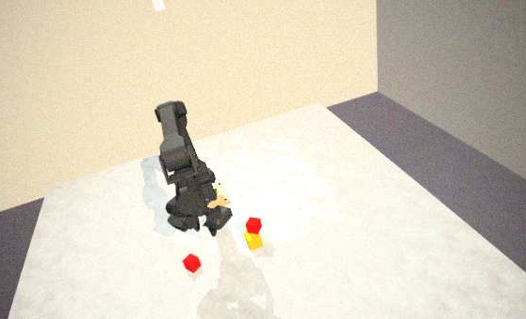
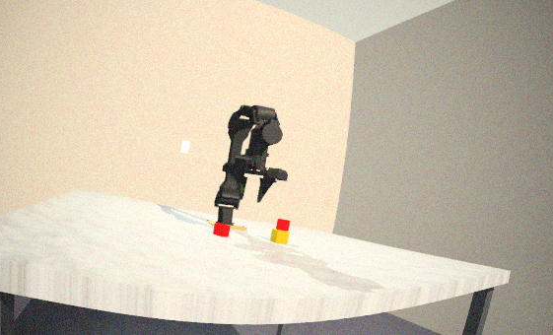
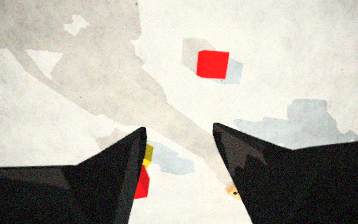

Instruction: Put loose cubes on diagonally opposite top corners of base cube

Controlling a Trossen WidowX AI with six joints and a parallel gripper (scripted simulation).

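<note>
The yellow cube lies 4 cm behind my gripper tip, 12 cm to the left of it and 9 cm below it.
</note>
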